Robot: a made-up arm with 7 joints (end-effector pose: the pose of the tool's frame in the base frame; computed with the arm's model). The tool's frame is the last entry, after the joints.
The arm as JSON. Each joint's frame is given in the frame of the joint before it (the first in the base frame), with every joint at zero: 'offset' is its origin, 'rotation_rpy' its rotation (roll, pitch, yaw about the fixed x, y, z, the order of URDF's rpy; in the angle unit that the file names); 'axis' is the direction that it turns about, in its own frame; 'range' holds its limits. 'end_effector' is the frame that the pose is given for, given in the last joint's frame.
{
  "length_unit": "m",
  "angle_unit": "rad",
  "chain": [
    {
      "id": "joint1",
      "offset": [
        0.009,
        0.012,
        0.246
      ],
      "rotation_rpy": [
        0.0,
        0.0,
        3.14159
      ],
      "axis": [
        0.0,
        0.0,
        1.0
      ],
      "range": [
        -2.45,
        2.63
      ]
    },
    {
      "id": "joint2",
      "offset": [
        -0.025,
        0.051,
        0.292
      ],
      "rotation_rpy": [
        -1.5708,
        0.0,
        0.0
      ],
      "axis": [
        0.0,
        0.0,
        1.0
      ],
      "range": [
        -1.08,
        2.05
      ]
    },
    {
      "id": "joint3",
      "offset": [
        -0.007,
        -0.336,
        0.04
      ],
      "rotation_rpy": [
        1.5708,
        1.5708,
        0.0
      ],
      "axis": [
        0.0,
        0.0,
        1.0
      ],
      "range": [
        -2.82,
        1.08
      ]
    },
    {
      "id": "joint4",
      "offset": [
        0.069,
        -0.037,
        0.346
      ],
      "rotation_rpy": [
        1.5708,
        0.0,
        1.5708
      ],
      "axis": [
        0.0,
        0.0,
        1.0
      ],
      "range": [
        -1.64,
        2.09
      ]
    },
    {
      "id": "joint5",
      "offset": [
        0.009,
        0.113,
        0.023
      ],
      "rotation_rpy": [
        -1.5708,
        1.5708,
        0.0
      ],
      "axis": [
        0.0,
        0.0,
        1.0
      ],
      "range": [
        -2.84,
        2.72
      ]
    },
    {
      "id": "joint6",
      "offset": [
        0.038,
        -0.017,
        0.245
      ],
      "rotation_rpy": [
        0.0,
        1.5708,
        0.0
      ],
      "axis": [
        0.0,
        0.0,
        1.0
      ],
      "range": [
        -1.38,
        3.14
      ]
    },
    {
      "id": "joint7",
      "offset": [
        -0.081,
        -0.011,
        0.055
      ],
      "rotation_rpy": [
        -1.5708,
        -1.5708,
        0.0
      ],
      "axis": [
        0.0,
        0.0,
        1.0
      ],
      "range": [
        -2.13,
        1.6
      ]
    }
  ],
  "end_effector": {
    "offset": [
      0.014,
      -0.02,
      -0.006
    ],
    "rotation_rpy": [
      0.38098,
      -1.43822,
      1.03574
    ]
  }
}
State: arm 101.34 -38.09 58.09 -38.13 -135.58 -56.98 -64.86
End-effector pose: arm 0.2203 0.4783 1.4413 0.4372 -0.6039 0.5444 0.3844
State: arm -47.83 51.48 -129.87 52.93 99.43 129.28 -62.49
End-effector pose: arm -0.7139 0.2980 0.8868 0.3874 -0.1051 0.5305 0.7466
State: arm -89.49 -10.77 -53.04 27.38 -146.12 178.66 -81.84
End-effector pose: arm -0.0752 -0.3844 1.4196 0.2053 0.6287 -0.4735 -0.5817
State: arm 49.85 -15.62 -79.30 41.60 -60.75 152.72 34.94
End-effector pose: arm 0.4046 0.1799 1.4466 0.6463 -0.5899 -0.4694 0.1181
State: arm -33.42 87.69 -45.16 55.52 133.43 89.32 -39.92
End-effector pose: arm -0.7727 0.1351 0.9032 0.3524 0.1753 -0.8923 0.2213
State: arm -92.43 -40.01 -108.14 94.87 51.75 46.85 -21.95
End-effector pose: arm -0.5082 -0.2649 1.1482 0.0616 -0.3539 -0.1031 0.9275
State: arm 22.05 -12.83 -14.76 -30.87 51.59 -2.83 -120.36
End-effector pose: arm 0.1284 0.0351 1.6186 0.3121 -0.8102 -0.4940 0.0468
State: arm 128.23 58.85 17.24 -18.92 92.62 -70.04 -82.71
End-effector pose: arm 0.5504 -0.7644 1.0357 0.1222 0.1738 0.9732 0.0881
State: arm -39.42 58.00 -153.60 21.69 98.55 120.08 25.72
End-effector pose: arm -0.7997 0.3874 0.8423 0.1430 0.3849 0.8581 0.3084
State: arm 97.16 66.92 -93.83 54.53 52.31 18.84 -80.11
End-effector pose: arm 0.6061 -0.7614 0.8794 0.9028 0.1006 -0.1975 0.3686
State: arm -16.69 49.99 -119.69 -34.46 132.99 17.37 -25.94
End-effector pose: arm -0.6906 0.1893 1.3845 0.7613 -0.5420 -0.2631 -0.2395
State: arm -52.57 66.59 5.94 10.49 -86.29 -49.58 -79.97
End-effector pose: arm -0.6309 0.7706 1.0201 0.6315 -0.0092 0.3301 -0.7015
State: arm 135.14 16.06 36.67 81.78 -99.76 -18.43 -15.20
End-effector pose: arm -0.2621 -0.1170 1.4504 0.6875 -0.5700 -0.3745 0.2494
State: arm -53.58 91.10 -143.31 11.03 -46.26 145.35 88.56
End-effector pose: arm -0.6554 0.7249 0.5714 0.0375 0.4015 0.4008 0.8227
